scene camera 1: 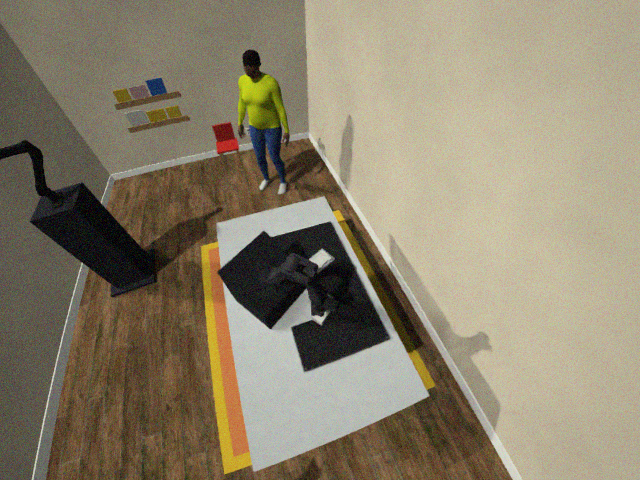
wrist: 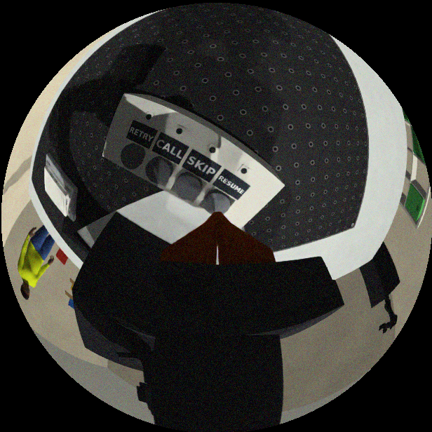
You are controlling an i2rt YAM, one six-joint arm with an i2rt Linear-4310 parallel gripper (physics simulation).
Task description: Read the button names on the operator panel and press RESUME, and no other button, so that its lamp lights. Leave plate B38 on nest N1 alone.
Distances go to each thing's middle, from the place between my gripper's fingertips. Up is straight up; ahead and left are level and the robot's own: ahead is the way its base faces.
Labels:
I see my gripper 50 mm short of the operator panel (wrist: 192,144), 40 mm above it and 10 mm to the right of it. Round my hand: white block (wrist: 54,188) (340 mm to the left, 170 mm ahead, 50 mm below).

